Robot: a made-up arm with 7 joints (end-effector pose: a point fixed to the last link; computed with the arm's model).
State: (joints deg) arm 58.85 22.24 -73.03 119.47 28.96 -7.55 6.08
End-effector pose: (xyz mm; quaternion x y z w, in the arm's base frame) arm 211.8 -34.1 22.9 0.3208 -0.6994 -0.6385 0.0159
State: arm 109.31 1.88 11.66 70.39 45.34 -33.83 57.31
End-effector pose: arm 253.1 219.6 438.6 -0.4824 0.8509 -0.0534 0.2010
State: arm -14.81 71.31 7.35 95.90 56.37 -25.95 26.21
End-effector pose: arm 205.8 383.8 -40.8 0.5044 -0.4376 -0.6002 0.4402
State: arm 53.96 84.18 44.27 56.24 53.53 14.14 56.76
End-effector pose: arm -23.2 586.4 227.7 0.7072 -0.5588 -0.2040 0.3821
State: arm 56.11 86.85 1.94 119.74 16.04 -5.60 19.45
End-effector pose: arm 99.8 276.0 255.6 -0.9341 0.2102 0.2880 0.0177
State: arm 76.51 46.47 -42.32 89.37 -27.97 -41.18 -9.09
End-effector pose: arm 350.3 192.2 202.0 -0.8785 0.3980 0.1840 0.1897
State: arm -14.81 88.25 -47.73 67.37 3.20 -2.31 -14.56
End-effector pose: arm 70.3 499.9 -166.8 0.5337 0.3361 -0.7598 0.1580
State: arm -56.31 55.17 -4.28 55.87 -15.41 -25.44 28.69
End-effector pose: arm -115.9 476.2 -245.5 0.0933 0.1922 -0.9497 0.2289
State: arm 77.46 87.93 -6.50 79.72 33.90 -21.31 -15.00
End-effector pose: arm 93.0 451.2 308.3 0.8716 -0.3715 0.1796 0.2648
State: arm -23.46 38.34 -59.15 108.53 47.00 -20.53 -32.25
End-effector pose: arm -37.4 57.0 -237.8 0.0638 -0.1868 -0.5648 0.8013
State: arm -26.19 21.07 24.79 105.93 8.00 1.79 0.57
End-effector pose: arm 79.6 302.6 -148.0 0.5701 -0.1151 -0.4090 0.7032
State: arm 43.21 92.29 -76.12 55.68 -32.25 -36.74 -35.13
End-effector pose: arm 176.5 573.0 -61.2 -0.7657 -0.1214 0.6300 0.0448
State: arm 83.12 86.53 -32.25 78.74 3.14 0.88 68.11
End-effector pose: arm 174.4 454.3 302.2 0.7100 0.0769 -0.6474 0.2663
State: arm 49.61 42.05 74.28 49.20 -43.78 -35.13 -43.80
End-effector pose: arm 166.3 572.1 -48.1 0.7024 0.0624 0.5047 0.4980
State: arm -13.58 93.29 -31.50 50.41 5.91 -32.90 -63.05
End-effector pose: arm 106.8 587.1 -87.6 0.9078 0.1351 -0.3408 0.2037
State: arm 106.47 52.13 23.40 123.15 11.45 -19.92 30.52
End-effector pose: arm -73.3 289.3 256.0 -0.8611 0.3105 -0.3203 0.2440
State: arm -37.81 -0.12 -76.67 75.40 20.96 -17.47 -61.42
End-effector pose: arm -202.4 -151.1 -209.6 0.0894 0.0059 -0.5956 0.7983
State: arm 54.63 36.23 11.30 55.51 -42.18 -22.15 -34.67
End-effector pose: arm 359.8 414.9 47.0 0.9183 -0.0794 0.0724 0.3811
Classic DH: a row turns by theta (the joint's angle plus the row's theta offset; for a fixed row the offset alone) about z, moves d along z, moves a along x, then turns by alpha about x. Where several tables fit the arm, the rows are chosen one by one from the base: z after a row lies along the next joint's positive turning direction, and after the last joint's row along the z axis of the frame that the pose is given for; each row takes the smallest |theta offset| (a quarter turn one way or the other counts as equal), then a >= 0, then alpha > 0; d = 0 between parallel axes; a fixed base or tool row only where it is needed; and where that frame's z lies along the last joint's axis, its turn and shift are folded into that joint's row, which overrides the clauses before.
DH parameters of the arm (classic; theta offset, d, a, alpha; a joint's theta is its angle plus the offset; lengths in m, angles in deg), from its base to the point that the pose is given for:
base (fixed): 0 0.0821 -0.026 90
joint 1: -90 -0.1386 0.0124 -90
joint 2: -90 -0.019 0.0283 90
joint 3: -90 -0.268 0.0008 -90
joint 4: 0 -0.0186 -0.0094 90
joint 5: 0 -0.2642 -0.0224 90
joint 6: -90 -0.0027 0.0235 -90
joint 7: 65.38 0.0402 -0.0214 -115.83
tool (fixed): 2.47 0.0218 0 0

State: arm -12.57 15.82 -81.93 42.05 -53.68 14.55 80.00
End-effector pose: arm -85.7 48.1 -439.5 0.2636 -0.2614 0.8290 0.4183
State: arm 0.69 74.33 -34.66 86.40 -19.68 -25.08 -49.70
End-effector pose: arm 186.5 366.8 -177.7 0.8485 -0.1871 -0.4576 0.1885
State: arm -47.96 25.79 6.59 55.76 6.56 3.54 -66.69
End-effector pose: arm -180.5 311.5 -326.9 0.5633 0.5792 -0.2660 0.5258
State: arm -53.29 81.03 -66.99 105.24 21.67 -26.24 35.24
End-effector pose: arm -196.6 288.0 -199.3 -0.3545 -0.1659 -0.8912 0.2293
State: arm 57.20 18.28 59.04 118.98 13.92 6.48 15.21
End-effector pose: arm 89.2 358.4 93.4 0.6954 -0.5285 0.2433 0.4218
